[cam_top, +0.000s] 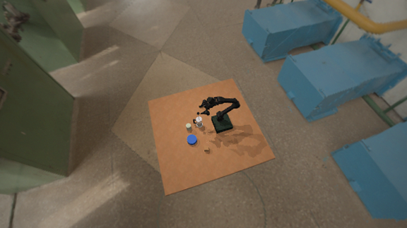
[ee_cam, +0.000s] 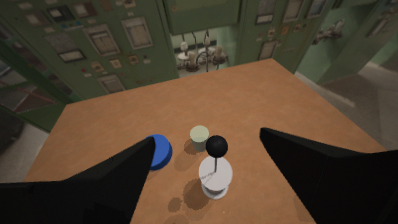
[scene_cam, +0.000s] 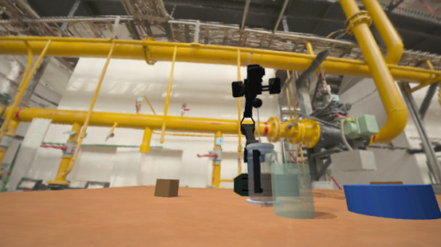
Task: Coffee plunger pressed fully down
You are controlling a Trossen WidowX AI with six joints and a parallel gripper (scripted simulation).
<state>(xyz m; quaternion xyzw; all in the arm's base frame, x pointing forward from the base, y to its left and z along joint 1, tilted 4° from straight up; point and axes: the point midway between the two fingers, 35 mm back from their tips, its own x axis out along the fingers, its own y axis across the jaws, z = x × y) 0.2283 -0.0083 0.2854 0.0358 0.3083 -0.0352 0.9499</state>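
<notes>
My gripper tip is now 220 mm above the coffee press, 40 mm short of it and 20 mm to the left of it.
</notes>
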